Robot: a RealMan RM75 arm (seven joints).
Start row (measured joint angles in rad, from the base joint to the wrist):
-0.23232 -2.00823 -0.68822 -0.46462 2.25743 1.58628 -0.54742
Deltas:
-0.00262 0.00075 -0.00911 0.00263 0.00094 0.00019 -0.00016
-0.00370 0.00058 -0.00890 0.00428 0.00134 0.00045 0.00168
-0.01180 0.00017 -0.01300 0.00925 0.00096 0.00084 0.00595
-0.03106 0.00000 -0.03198 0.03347 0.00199 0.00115 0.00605
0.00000 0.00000 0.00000 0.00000 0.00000 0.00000 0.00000
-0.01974 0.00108 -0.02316 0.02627 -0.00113 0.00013 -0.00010
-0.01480 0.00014 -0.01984 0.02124 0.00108 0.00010 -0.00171
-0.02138 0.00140 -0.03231 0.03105 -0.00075 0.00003 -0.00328
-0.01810 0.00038 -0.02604 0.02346 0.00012 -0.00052 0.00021
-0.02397 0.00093 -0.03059 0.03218 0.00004 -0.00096 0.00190
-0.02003 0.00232 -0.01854 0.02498 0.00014 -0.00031 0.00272
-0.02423 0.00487 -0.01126 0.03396 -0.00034 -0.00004 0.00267
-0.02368 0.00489 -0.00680 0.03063 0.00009 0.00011 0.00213
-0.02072 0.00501 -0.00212 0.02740 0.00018 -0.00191 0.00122
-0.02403 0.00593 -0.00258 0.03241 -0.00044 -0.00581 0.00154
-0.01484 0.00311 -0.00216 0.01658 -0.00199 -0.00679 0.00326
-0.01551 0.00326 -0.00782 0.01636 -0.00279 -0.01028 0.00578
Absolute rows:
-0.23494 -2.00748 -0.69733 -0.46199 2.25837 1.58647 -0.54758
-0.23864 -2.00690 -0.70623 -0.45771 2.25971 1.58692 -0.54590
-0.25044 -2.00673 -0.71923 -0.44846 2.26067 1.58776 -0.53995
-0.28150 -2.00673 -0.75121 -0.41499 2.26266 1.58891 -0.53390
-0.28150 -2.00673 -0.75121 -0.41499 2.26266 1.58891 -0.53390
-0.30124 -2.00565 -0.77437 -0.38872 2.26153 1.58904 -0.53400
-0.31604 -2.00551 -0.79421 -0.36748 2.26261 1.58914 -0.53571
-0.33742 -2.00411 -0.82652 -0.33643 2.26186 1.58917 -0.53899
-0.35552 -2.00373 -0.85256 -0.31297 2.26198 1.58865 -0.53878
-0.37949 -2.00280 -0.88315 -0.28079 2.26202 1.58769 -0.53688
-0.39952 -2.00048 -0.90169 -0.25581 2.26216 1.58738 -0.53416
-0.42375 -1.99561 -0.91295 -0.22185 2.26182 1.58734 -0.53149
-0.44743 -1.99072 -0.91975 -0.19122 2.26191 1.58745 -0.52936
-0.46815 -1.98571 -0.92187 -0.16382 2.26209 1.58554 -0.52814
-0.49218 -1.97978 -0.92445 -0.13141 2.26165 1.57973 -0.52660
-0.50702 -1.97667 -0.92661 -0.11483 2.25966 1.57294 -0.52334
-0.52253 -1.97341 -0.93443 -0.09847 2.25687 1.56266 -0.51756

